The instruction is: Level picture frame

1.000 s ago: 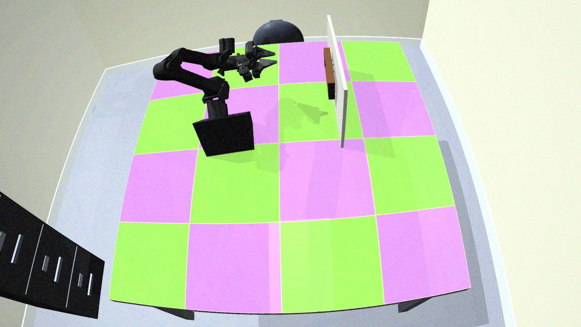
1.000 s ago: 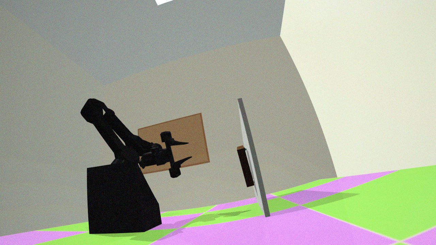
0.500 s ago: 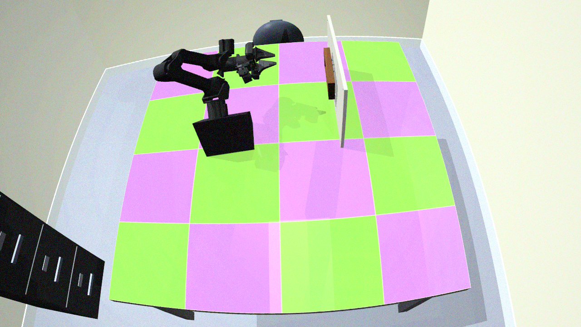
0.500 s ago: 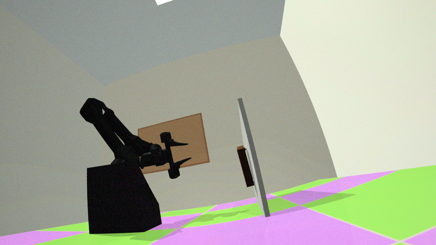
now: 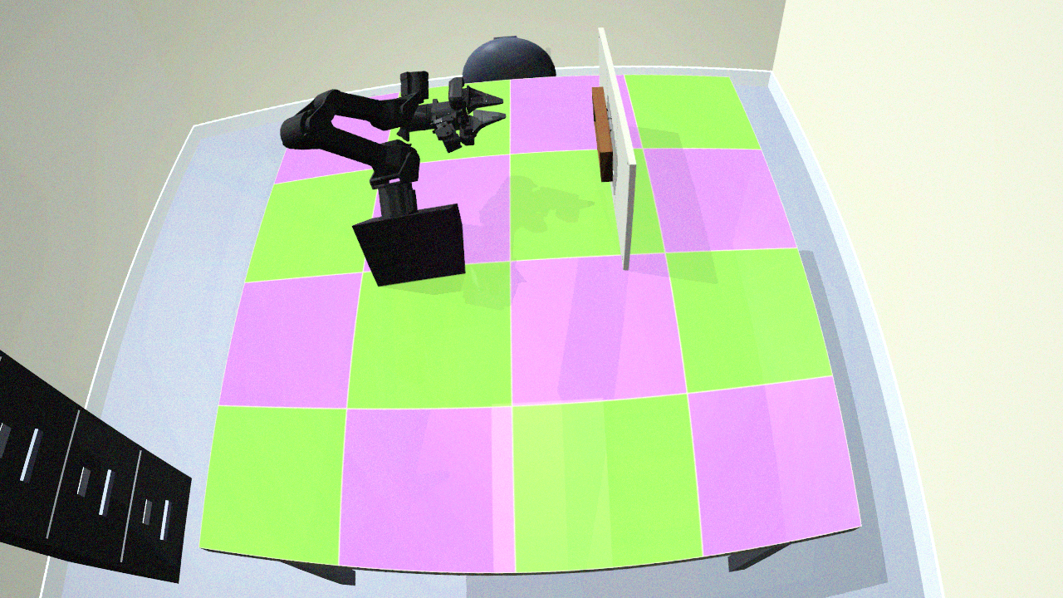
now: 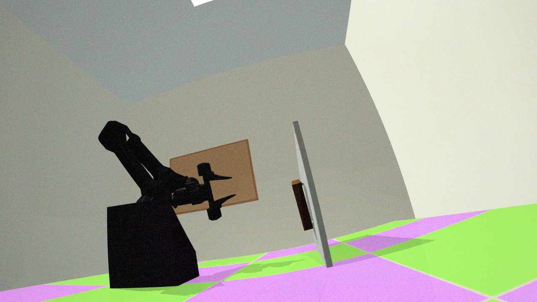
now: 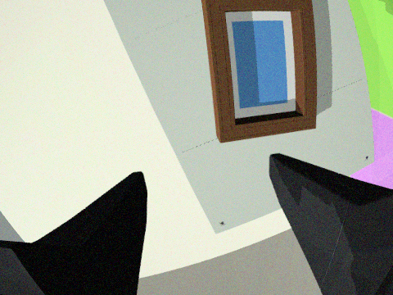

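My gripper tip is 21 cm short of the picture frame, 9 cm above it and 1 cm to the right of it. Round my gripper tip: wall panel 22 cm ahead, 10 cm below.
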